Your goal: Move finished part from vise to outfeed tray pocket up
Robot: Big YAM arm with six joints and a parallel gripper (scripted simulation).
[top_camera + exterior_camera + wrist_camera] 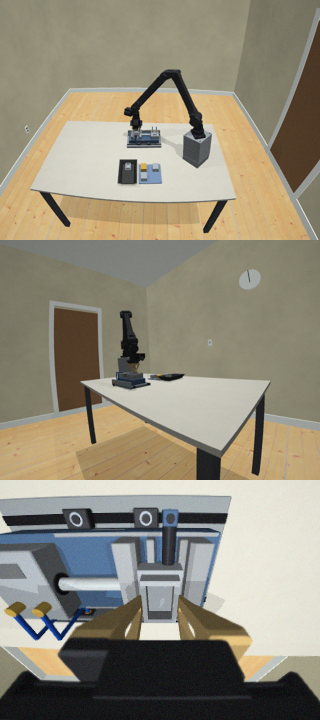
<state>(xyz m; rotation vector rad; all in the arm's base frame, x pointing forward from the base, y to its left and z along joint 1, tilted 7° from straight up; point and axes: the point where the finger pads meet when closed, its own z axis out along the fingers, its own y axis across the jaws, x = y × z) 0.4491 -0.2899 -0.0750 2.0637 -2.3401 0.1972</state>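
The blue vise is 8 cm below my hand, 6 cm behind it and 1 cm to the left of it. Also, from my hand: yellow block 35 cm to the left, 9 cm below, 1 cm behind; then blue plate 40 cm to the left, 11 cm below, 5 cm behind.
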